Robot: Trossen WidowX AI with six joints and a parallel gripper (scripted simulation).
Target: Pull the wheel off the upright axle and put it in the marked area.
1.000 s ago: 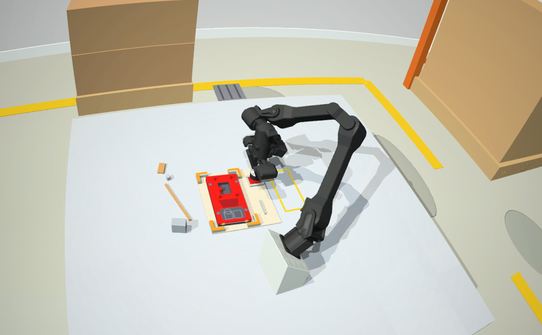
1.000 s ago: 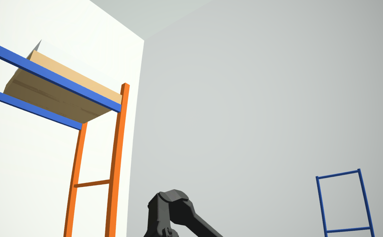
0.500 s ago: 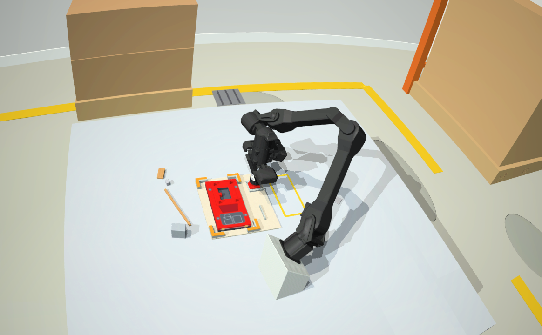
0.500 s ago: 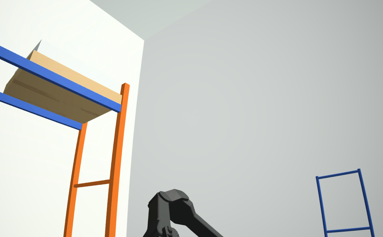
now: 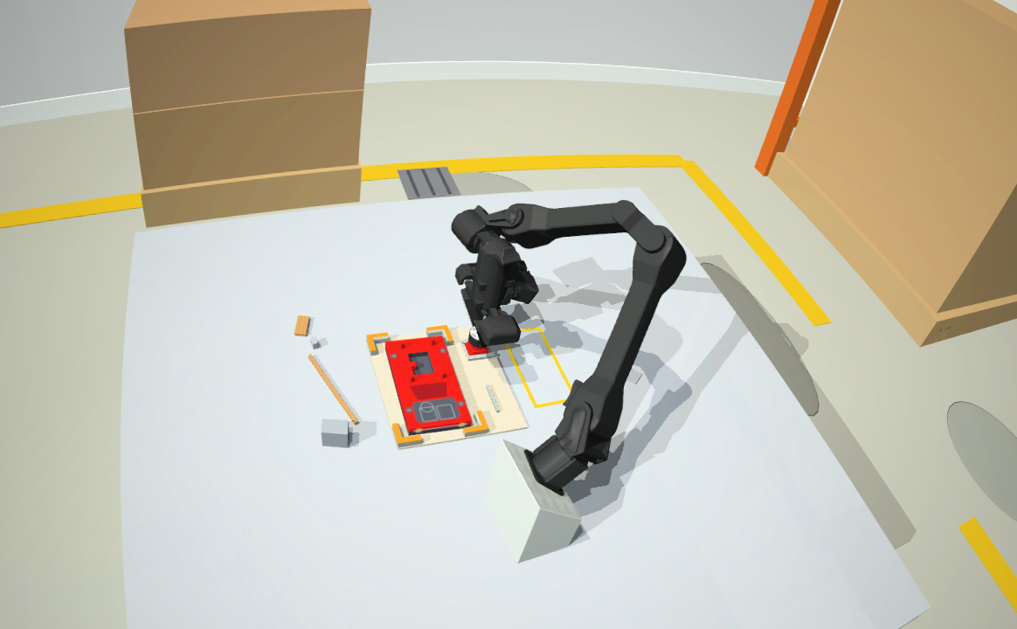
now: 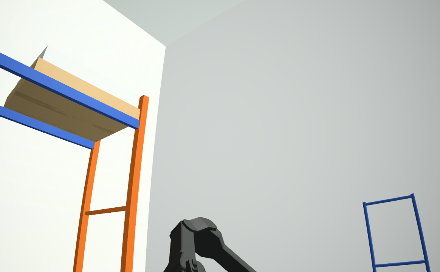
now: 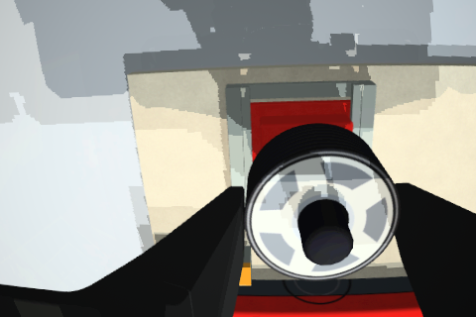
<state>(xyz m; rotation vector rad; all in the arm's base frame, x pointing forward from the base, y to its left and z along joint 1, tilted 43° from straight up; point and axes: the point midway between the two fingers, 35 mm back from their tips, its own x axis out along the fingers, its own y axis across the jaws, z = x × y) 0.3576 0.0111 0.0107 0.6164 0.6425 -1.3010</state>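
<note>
Right now the upright axle is 1 cm below my gripper tip. Also, from my gripper tip: wheel right at my gripper tip; then grey block 28 cm to the left, 18 cm behind, 2 cm below; then thin wooden stick 28 cm to the left, 7 cm behind, 4 cm below.
</note>
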